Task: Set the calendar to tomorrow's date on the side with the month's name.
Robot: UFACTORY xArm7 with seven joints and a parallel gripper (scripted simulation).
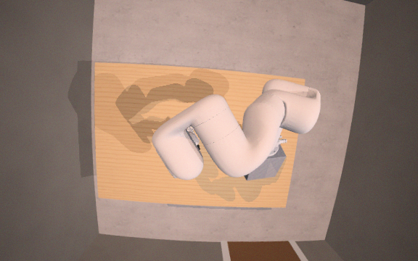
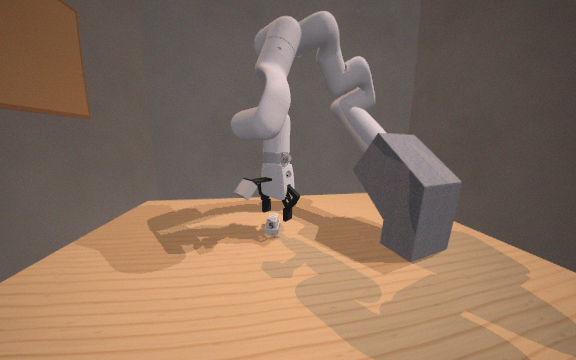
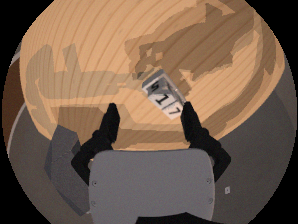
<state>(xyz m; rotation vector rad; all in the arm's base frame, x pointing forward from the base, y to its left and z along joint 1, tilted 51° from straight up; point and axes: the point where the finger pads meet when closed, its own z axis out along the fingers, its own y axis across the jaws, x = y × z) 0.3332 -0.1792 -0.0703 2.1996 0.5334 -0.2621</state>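
The white calendar tray is 3 cm to the right of my hand and 6 cm below it.
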